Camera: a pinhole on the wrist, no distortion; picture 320 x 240 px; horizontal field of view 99.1 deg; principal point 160.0 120.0 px. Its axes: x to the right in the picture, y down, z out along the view. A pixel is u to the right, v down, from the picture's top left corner.
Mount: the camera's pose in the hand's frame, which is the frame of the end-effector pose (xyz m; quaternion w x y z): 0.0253 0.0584 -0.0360 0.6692 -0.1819 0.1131 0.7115
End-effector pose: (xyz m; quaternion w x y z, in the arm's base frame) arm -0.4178 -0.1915 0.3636 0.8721 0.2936 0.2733 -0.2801
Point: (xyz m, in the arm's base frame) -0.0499 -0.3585 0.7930
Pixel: 154.3 103.3
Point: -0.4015 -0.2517 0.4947
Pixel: 62.7 182.5
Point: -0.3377 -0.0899 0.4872
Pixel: 236.2 195.0
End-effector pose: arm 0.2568 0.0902 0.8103 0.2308 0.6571 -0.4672 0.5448
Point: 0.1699 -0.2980 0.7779
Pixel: 178.7 71.0
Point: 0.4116 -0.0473 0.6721
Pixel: 33.6 180.3
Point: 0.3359 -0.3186 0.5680
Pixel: 134.2 135.6
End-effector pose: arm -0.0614 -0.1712 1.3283 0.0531 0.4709 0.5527 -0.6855
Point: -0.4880 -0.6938 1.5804
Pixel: 22.2 162.3
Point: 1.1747 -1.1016 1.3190
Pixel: outside the picture
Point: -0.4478 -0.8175 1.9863
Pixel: outside the picture
